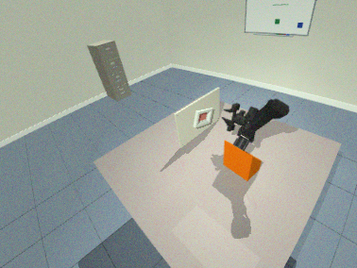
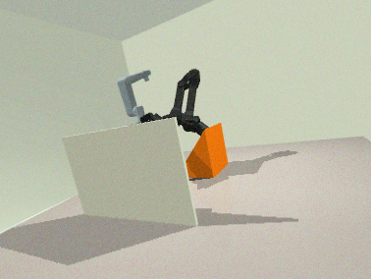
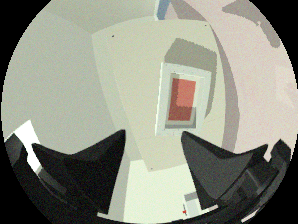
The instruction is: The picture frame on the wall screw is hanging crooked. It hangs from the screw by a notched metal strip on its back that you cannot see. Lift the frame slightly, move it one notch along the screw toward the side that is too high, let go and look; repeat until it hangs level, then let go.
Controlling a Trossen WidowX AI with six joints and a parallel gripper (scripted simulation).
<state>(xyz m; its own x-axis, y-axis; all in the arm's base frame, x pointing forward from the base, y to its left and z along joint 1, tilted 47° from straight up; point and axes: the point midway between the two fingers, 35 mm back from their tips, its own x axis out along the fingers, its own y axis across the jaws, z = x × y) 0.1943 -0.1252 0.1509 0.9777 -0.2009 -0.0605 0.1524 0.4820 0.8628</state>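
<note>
My gripper tip is now 17 cm short of the picture frame, 1 cm to the right of it and 8 cm above it.
</note>
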